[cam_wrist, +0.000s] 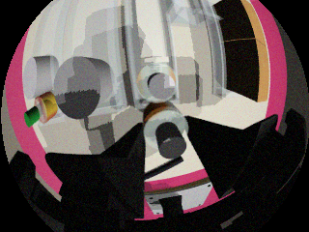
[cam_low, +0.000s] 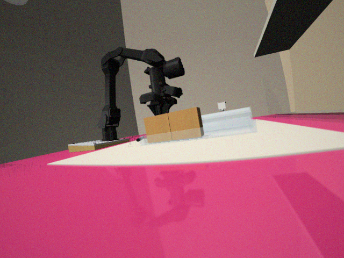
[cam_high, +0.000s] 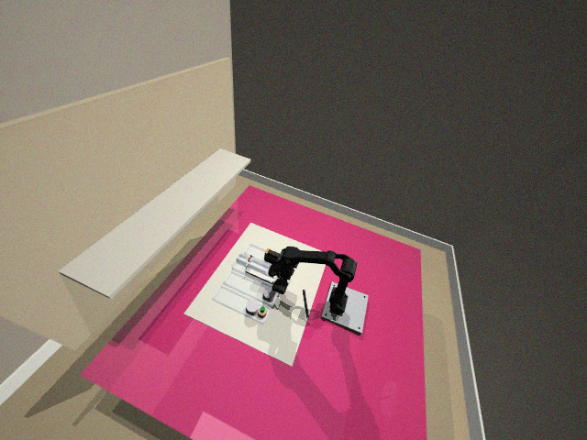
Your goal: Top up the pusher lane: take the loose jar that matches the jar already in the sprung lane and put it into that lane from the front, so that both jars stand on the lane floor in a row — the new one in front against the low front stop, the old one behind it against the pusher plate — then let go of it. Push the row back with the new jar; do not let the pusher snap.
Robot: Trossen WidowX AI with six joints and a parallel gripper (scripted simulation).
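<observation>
My gripper tip is 170 mm short of the lane rack, 40 mm above it and 30 mm to the left of it. From my gripper tip the other things lie so: black stick (140 mm behind, 50 mm below, 30 mm to the left).
</observation>
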